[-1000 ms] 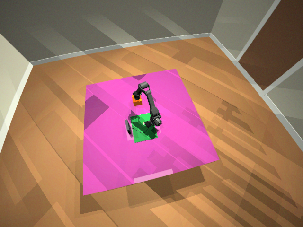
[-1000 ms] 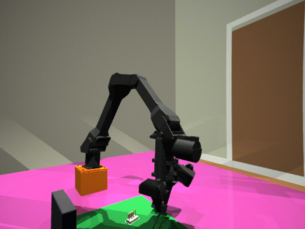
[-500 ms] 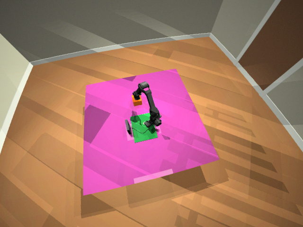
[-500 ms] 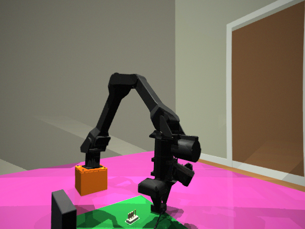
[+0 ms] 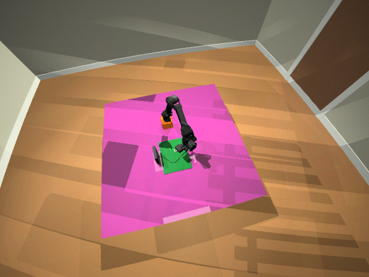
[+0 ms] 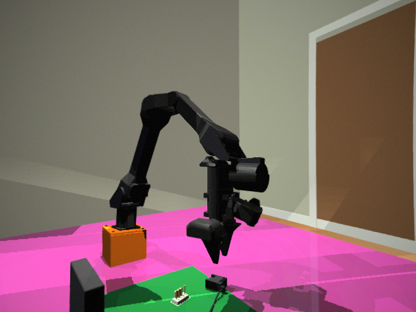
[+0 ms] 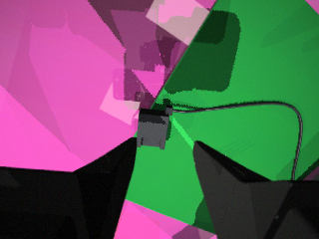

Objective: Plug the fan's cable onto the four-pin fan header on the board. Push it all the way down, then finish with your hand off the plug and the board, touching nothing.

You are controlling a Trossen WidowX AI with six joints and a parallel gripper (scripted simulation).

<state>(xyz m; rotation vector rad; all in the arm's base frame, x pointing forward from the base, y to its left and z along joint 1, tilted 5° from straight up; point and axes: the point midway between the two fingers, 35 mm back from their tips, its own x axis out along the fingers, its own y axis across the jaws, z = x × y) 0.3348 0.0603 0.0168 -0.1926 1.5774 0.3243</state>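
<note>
The fan plug lies 60 mm below my gripper tip and 20 mm behind it. The rest, counted from my gripper tip: four-pin header 80 mm to the right, 70 mm below, 30 mm behind; green board 110 mm to the right, 80 mm below; dark fan 250 mm to the right, 40 mm behind, 10 mm below.
</note>
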